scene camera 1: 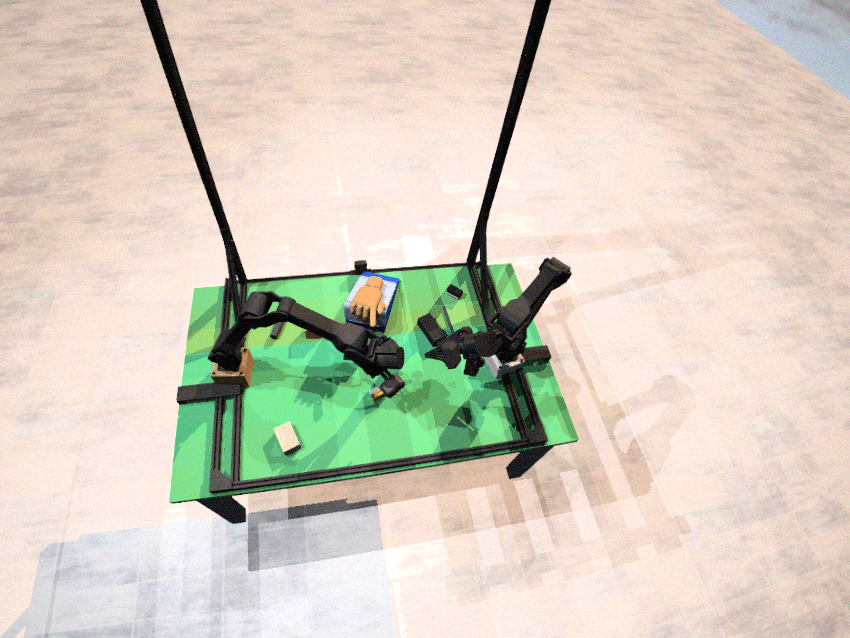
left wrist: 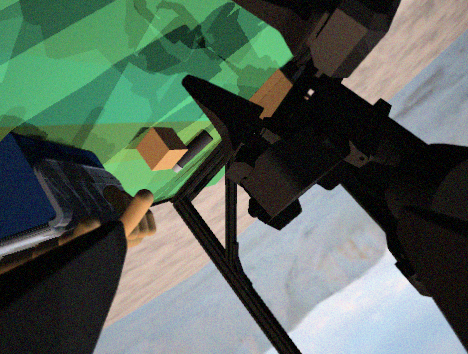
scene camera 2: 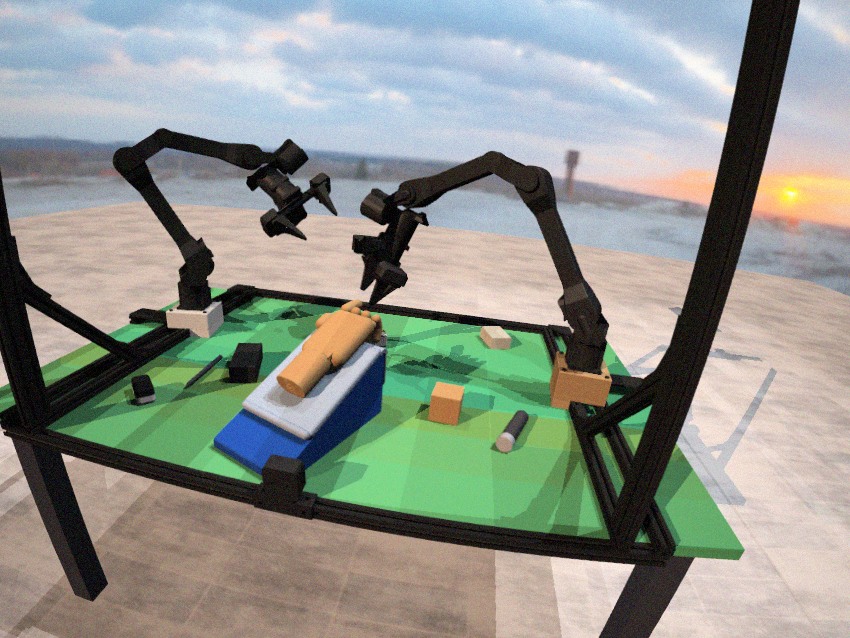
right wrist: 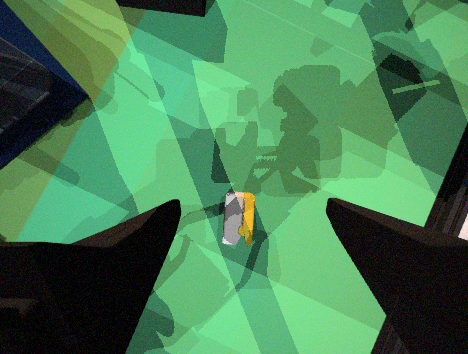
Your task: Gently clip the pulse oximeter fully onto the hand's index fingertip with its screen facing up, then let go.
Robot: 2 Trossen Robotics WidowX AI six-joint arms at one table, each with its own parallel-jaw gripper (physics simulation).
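Where they show: left gripper, fingertip midpoint: point(scene camera 1: 430, 350) point(left wrist: 262, 227) point(scene camera 2: 321, 226); right gripper, fingertip midpoint: point(scene camera 1: 386, 374) point(left wrist: 197, 35) point(scene camera 2: 366, 297) point(right wrist: 253, 205); left arm's base at its link origin: point(scene camera 1: 505, 353) point(scene camera 2: 195, 305); right arm's base at its link origin: point(scene camera 1: 229, 361) point(scene camera 2: 583, 365).
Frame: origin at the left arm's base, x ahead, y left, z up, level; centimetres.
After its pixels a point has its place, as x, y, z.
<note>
The pulse oximeter point(scene camera 1: 375, 392) @(44.7, -2.7, -2.7) point(right wrist: 233, 218) @(43.4, -3.8, -2.8), grey and yellow, lies on the green table with its two halves side by side. The tan hand point(scene camera 1: 369, 296) @(37.3, -30.2, 9.2) point(scene camera 2: 329, 343) @(36.4, -34.2, 7.6) rests on a sloped support; a few fingers of the hand point(left wrist: 137, 212) @(38.9, -20.2, 10.1) show in the left wrist view. My right gripper point(scene camera 2: 368, 293) @(41.0, -3.4, 5.7) point(right wrist: 253, 205) @(41.0, -3.4, 5.7) is open and empty above the oximeter, which appears between its fingertips in the right wrist view. My left gripper point(scene camera 2: 320, 226) @(30.2, 0.4, 20.3) is open and empty, raised high to the left of the right gripper in scene camera 2. Which finger is the index is hard to tell.
The blue wedge point(scene camera 2: 254, 439) @(27.0, -45.4, -3.0) carries a pale pad under the hand. A black box point(scene camera 2: 245, 361) @(19.0, -22.2, -2.5), a pen point(scene camera 2: 203, 370) @(10.4, -22.2, -5.0) and a small black-and-white block point(scene camera 2: 142, 389) @(4.5, -34.3, -2.9) lie to its left. An orange cube point(scene camera 2: 446, 403) @(55.9, -34.8, -1.9), a grey cylinder point(scene camera 2: 511, 431) @(65.9, -40.7, -3.3) and a cream block point(scene camera 1: 286, 437) @(73.7, 1.9, -2.9) point(scene camera 2: 495, 337) @(72.5, -2.2, -2.9) lie to its right.
</note>
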